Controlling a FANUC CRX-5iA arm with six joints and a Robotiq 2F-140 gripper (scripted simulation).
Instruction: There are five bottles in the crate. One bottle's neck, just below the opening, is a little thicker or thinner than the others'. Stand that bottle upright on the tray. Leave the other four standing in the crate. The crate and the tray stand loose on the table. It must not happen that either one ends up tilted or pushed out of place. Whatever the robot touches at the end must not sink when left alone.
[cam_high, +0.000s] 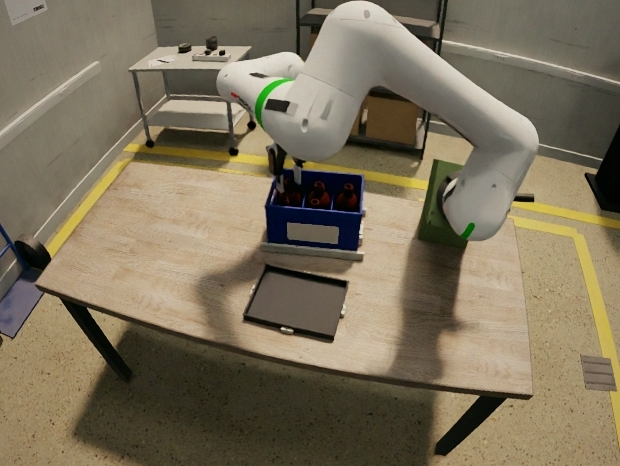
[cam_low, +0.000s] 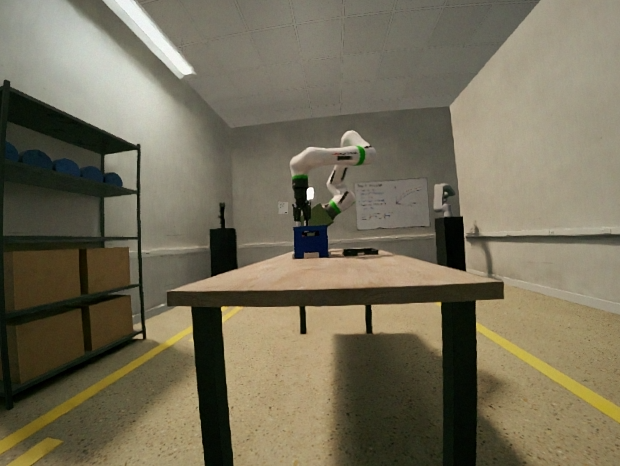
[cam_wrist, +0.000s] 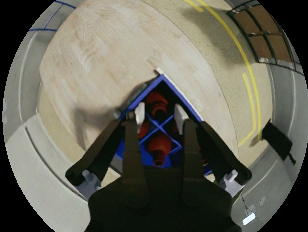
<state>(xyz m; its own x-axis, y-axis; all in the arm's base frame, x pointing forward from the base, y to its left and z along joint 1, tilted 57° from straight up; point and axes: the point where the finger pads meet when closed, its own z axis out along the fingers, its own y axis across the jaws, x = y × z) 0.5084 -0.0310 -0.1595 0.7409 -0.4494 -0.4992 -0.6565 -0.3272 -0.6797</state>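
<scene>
My gripper is now 90 mm past the bottle and 80 mm above it. Round my hand: dark tray: 320 mm to the left, 160 mm below, 90 mm behind; then blue crate: 90 mm below, 90 mm behind, 40 mm to the left.
</scene>
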